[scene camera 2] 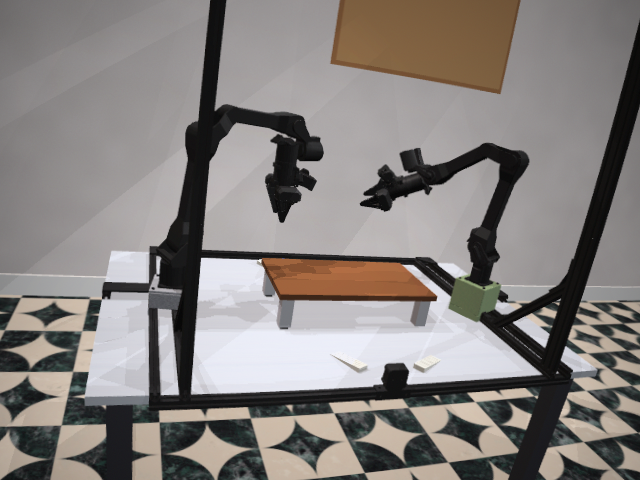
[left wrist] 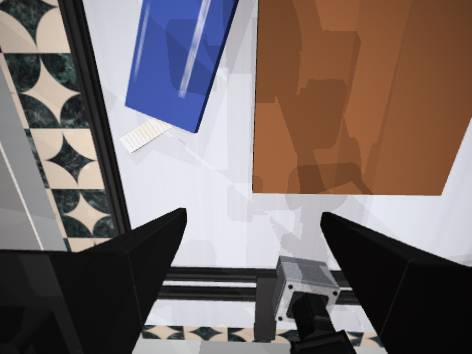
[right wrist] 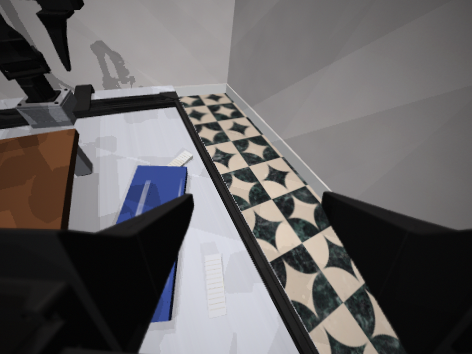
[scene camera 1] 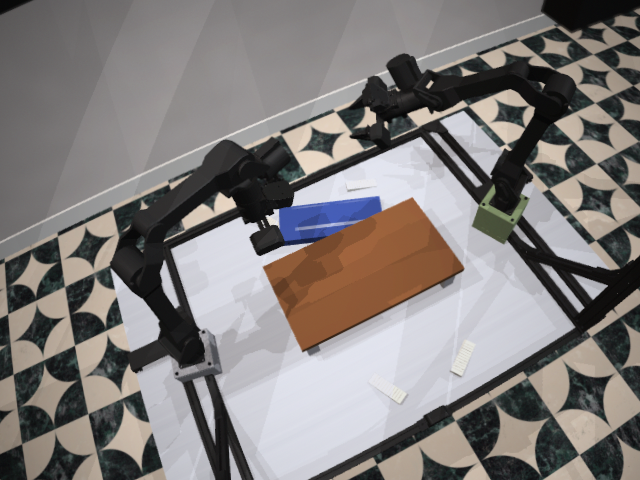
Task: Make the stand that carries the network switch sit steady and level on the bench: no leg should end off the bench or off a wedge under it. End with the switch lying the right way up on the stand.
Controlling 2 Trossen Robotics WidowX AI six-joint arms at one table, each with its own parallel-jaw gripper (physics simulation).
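Places are measured from the left arm's base along level axes (x ahead, y left, z up), in metres.
Where they show: left gripper, between the fingertips: (scene camera 2: 278, 217) (left wrist: 253, 216) (right wrist: 33, 72); right gripper, between the fingertips: (scene camera 2: 361, 199) (right wrist: 257, 199) (scene camera 1: 349, 122); left arm's base, origin of its link: (scene camera 2: 172, 283) (left wrist: 306, 305) (right wrist: 44, 97) (scene camera 1: 190, 352); right arm's base, origin of its link: (scene camera 2: 478, 281) (scene camera 1: 504, 201).
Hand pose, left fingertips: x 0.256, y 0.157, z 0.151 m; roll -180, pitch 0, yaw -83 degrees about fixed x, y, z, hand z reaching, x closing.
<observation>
Each offset is from my left fingertips to the top centre of the thing. Level surfaces: height alone.
The stand (scene camera 1: 372, 273) (scene camera 2: 346, 279) (left wrist: 400, 100) (right wrist: 30, 185) has a flat orange-brown top and grey legs; whether it is exactly level is hard to tell. The blue switch @[dx +0.176, dy +0.111, dz -0.188 m] (scene camera 1: 315, 212) (left wrist: 175, 65) (right wrist: 160, 182) lies on the bench behind it, partly hidden by the top in scene camera 1. White ribbed wedges lie on the bench: one @[dx +0.011, dy +0.175, dz -0.204 m] (left wrist: 145, 135) (right wrist: 181, 159) at the switch's left end, one @[dx +0.300, dy +0.207, dz -0.204 m] (scene camera 1: 361, 184) (right wrist: 215, 285) behind it, two @[dx +0.160, dy -0.365, dz -0.204 m] (scene camera 1: 387, 388) @[dx +0.354, dy -0.358, dz -0.204 m] (scene camera 1: 462, 357) in front. My left gripper (scene camera 2: 279, 217) (left wrist: 253, 216) is open, high near the stand's left end. My right gripper (scene camera 1: 351, 121) (right wrist: 257, 199) is open, high behind the bench.
A black frame (scene camera 1: 180, 283) (scene camera 2: 289, 398) runs around the white bench @[dz -0.216 m] (scene camera 1: 310, 413) (scene camera 2: 232, 356), with an upright post (scene camera 2: 199, 206) at the left. The right arm stands on a green block (scene camera 1: 498, 219) (scene camera 2: 473, 299), the left arm on a grey block (scene camera 1: 206, 356) (left wrist: 307, 272).
</observation>
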